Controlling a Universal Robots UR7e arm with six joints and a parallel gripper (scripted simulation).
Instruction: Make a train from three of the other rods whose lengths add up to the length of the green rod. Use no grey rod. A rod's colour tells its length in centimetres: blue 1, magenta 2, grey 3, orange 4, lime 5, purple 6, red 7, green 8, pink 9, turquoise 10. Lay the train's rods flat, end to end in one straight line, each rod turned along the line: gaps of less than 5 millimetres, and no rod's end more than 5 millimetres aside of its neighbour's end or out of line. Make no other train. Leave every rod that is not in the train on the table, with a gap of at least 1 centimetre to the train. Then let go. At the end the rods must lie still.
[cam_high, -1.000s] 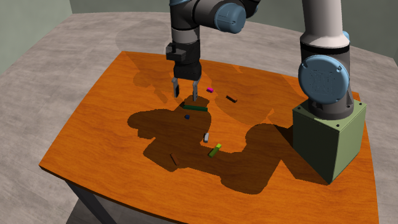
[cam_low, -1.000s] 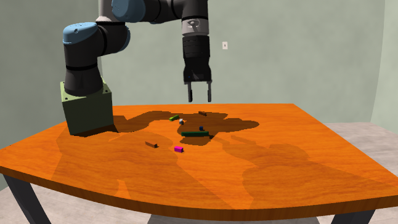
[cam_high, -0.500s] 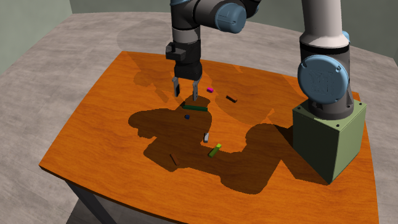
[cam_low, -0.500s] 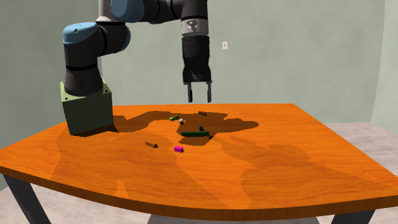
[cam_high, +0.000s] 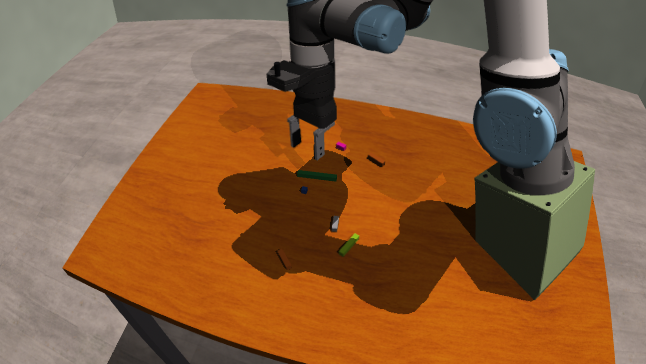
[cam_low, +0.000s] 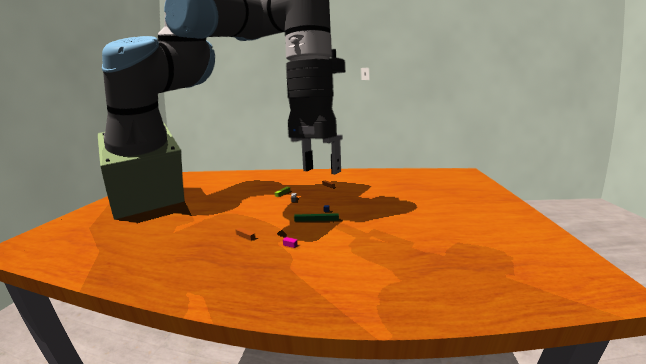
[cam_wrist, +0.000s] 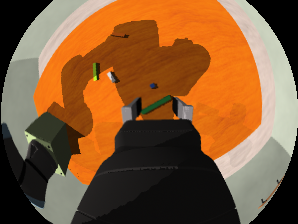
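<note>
My hand is 40 mm past the magenta rod, 120 mm to the left of it and 100 mm above it. Also, from my hand: green rod: 10 mm behind, 20 mm to the right, 100 mm below; then blue rod: 30 mm to the left, 100 mm below; then grey rod: 80 mm behind, 100 mm to the left, 100 mm below.
</note>
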